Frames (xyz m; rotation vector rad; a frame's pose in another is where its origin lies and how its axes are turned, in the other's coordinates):
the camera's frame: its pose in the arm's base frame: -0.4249 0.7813 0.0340 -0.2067 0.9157 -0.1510
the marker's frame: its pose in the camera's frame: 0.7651 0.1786 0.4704 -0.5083 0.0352 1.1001
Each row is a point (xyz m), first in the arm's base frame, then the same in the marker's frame.
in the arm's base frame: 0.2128 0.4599 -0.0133
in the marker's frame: -0.5020 0.0872 -0.1474
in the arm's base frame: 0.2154 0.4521 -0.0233
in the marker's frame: -0.4999 0.0778 -0.1560
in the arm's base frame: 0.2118 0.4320 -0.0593
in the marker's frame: -0.4880 0.0583 -0.1905
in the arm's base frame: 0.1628 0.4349 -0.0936
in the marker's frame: -0.4659 0.0868 -0.2383
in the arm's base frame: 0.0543 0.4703 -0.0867
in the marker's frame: -0.4570 0.1932 -0.2791
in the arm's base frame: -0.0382 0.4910 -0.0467
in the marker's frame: -0.4806 0.2914 -0.2988
